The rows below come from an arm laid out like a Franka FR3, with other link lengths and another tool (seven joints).
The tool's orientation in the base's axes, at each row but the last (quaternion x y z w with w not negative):
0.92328, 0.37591, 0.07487, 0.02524
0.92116, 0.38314, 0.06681, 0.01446
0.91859, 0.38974, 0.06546, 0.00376
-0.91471, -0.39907, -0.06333, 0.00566
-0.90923, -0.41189, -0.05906, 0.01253
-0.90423, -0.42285, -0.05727, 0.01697
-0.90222, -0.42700, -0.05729, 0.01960
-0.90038, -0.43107, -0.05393, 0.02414
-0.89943, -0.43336, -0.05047, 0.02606
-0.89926, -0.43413, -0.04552, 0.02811
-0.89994, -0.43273, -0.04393, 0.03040
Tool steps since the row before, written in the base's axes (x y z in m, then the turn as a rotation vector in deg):
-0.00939, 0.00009, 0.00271, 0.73, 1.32, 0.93
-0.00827, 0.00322, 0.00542, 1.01, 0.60, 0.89
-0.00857, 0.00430, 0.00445, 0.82, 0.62, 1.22
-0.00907, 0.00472, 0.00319, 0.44, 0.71, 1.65
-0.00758, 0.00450, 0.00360, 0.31, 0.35, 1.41
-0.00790, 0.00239, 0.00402, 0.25, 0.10, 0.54
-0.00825, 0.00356, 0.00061, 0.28, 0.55, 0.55
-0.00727, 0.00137, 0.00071, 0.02, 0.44, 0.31
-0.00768, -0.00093, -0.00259, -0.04, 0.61, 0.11
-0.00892, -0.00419, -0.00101, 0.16, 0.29, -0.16
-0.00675, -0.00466, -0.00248, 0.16, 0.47, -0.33
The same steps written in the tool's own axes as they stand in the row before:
-0.00624, -0.00627, -0.00415, 1.55, -0.35, -0.79
-0.00288, -0.00767, -0.00640, 1.23, 0.36, -0.73
-0.00229, -0.00887, -0.00528, 1.15, 0.23, -1.08
-0.00228, -0.00972, -0.00389, 1.01, -0.10, -1.54
-0.00117, -0.00857, -0.00399, 0.63, 0.04, -1.34
-0.00273, -0.00752, -0.00451, 0.30, 0.14, -0.51
-0.00238, -0.00863, -0.00102, 0.66, -0.13, -0.48
-0.00338, -0.00652, -0.00114, 0.39, -0.26, -0.27
-0.00577, -0.00542, 0.00197, 0.46, -0.41, -0.06
-0.00889, -0.00437, 0.00011, 0.31, -0.05, 0.19
-0.00807, -0.00233, 0.00168, 0.43, -0.16, 0.38

